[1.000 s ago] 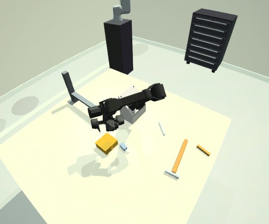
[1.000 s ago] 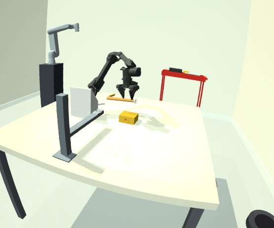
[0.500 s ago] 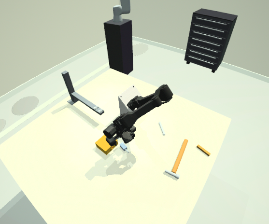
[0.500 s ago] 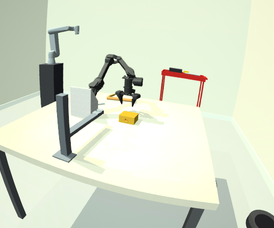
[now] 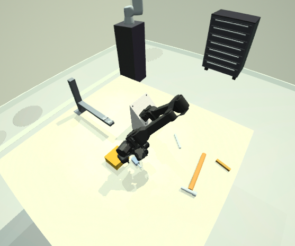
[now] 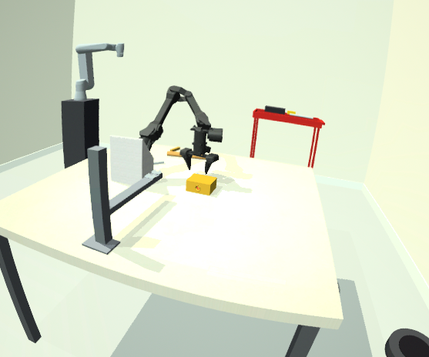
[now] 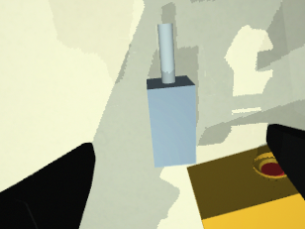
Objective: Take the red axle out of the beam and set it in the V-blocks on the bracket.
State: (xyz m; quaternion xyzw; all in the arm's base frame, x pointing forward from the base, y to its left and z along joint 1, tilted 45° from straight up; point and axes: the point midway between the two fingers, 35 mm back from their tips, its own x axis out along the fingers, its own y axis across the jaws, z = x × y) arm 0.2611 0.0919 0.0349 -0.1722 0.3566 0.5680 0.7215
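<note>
Right now my gripper tip is 20 mm to the right of the pale cube and 30 mm above it. From my gripper tip the other things lie so: yellow beam (40 mm ahead, 100 mm to the right, 20 mm below); orange bar (250 mm behind, 470 mm to the left, 30 mm below); white rod (280 mm behind, 150 mm to the left, 40 mm below).
</note>
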